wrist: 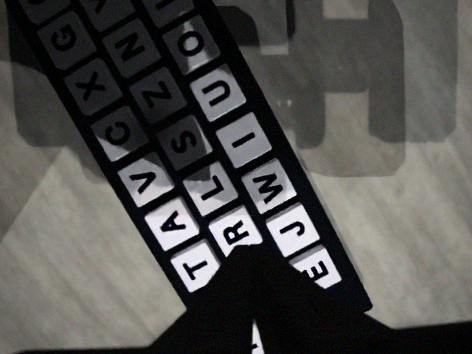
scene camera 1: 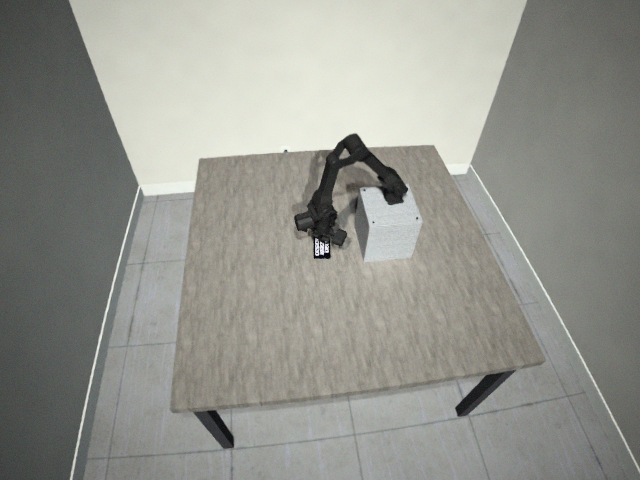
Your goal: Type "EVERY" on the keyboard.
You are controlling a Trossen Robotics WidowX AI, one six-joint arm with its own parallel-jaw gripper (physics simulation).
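Where they show: gripper, fingertip midpoint: (wrist: 248, 257) (scene camera 1: 322, 241); arm's base at its link origin: (scene camera 1: 393, 198).
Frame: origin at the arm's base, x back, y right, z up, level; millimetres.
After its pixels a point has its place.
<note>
The black keyboard (scene camera 1: 321, 250) {x -293, y -27, z -208 mm} (wrist: 354, 296) {x -268, y -56, z -210 mm} with white letter keys lies on the table and runs diagonally through the wrist view. My gripper (scene camera 1: 324, 239) {x -281, y -4, z -181 mm} (wrist: 248, 257) {x -281, y -4, z -181 mm} is shut and empty, low over the keyboard. In the wrist view its dark tips overlap the lower edge of the R key (wrist: 237, 232) {x -283, y -2, z -205 mm}. The E key (wrist: 322, 269) {x -269, y -35, z -205 mm} is right of the fingers and partly covered by them. The V key (wrist: 146, 183) {x -296, y 35, z -205 mm} lies up and to the left. The Y key cannot be made out. The fingers hide the keys at the bottom centre, and whether the tips touch a key is unclear.
A light grey block (scene camera 1: 388, 240) {x -53, y -126, z -97 mm} stands on the wooden table (scene camera 1: 310, 330) {x -419, y -365, z -223 mm} to the right of the keyboard, with the arm's base on top. The T key (wrist: 195, 267) {x -305, y -1, z -205 mm} and J key (wrist: 294, 230) {x -267, y -16, z -205 mm} lie on either side of R. The arm's shadow darkens the upper keys.
</note>
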